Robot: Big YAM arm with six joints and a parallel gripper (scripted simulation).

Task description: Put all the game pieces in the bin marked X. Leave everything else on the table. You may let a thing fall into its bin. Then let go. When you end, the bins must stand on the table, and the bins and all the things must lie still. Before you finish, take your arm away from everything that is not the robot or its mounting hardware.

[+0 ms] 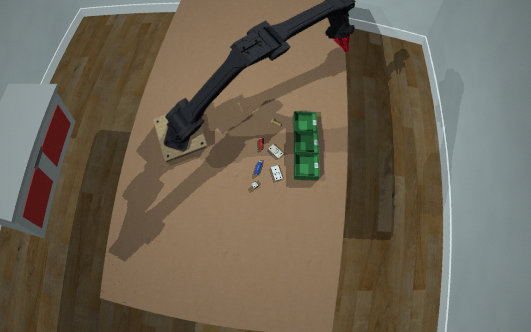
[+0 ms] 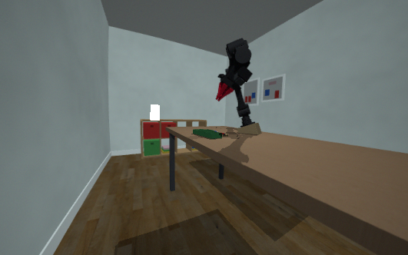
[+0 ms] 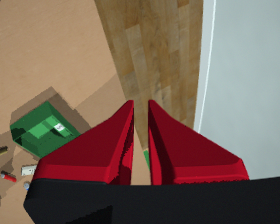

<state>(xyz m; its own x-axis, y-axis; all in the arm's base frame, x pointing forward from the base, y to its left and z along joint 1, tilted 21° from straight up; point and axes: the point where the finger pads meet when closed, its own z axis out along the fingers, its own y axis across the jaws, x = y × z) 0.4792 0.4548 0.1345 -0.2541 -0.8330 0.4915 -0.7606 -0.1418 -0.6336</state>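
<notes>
Now: the green bin 320 mm to the right of my hand, 200 mm below it and 80 mm behind it. Also, from my hand: white domino-like piece 450 mm to the right, 220 mm below, 160 mm behind; small red piece 350 mm to the right, 240 mm behind, 220 mm below; brass part 250 mm to the right, 210 mm below, 210 mm behind.
</notes>
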